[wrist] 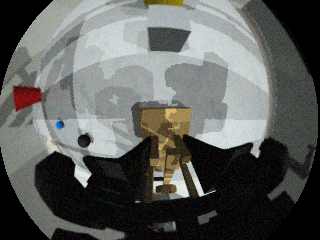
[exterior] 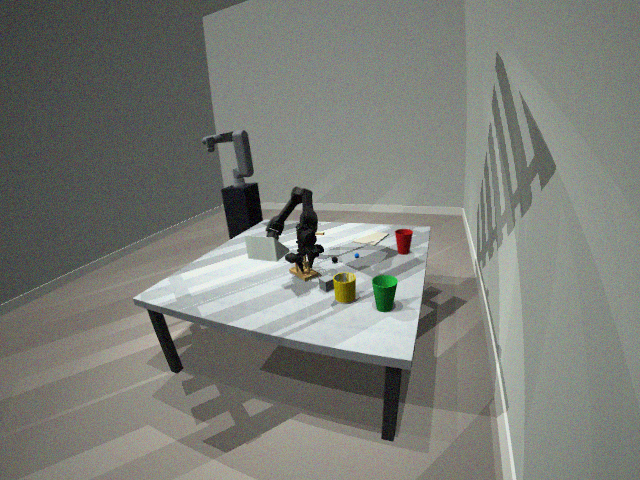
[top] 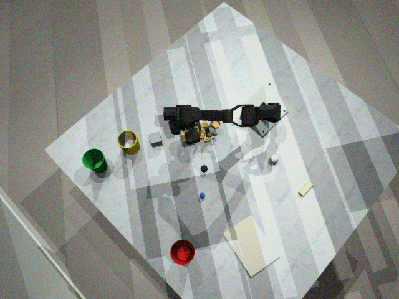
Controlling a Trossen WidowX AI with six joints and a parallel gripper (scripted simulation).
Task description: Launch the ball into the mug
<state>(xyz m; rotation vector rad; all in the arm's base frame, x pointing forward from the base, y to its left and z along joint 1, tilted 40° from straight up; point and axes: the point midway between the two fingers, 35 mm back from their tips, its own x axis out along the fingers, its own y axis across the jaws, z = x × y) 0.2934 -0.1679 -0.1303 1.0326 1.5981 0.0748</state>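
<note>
The dark ball is 170 mm to the left of my gripper tip, 90 mm ahead of it and 20 mm below it. The rest, counted from my gripper tip: small grey block (130 mm ahead, 100 mm to the right, 10 mm below); then yellow mug (230 mm ahead, 170 mm to the right); then wooden catapult (60 mm to the left, 50 mm behind, 20 mm above).
</note>
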